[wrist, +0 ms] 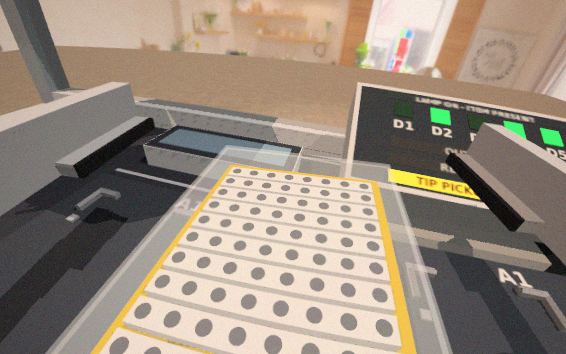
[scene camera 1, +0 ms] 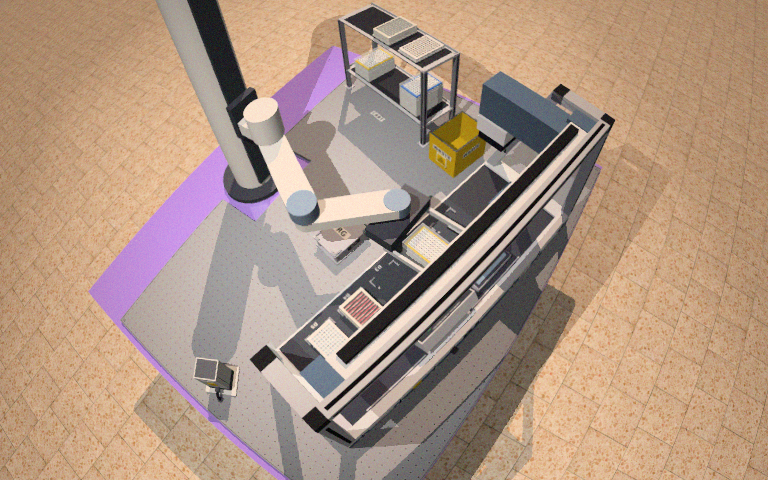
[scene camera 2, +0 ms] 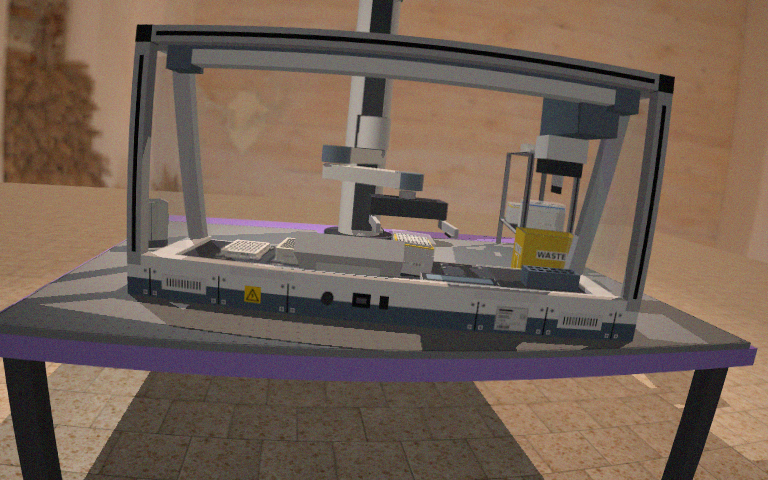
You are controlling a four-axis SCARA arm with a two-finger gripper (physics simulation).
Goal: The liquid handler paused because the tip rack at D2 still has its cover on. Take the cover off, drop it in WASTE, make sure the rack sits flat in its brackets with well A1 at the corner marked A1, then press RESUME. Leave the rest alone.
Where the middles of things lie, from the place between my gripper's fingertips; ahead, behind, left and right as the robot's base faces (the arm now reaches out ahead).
Now: hand 200 mm past the yellow WASTE bin (scene camera 1: 454,145), 420 mm to the right of it and 80 mm above it.
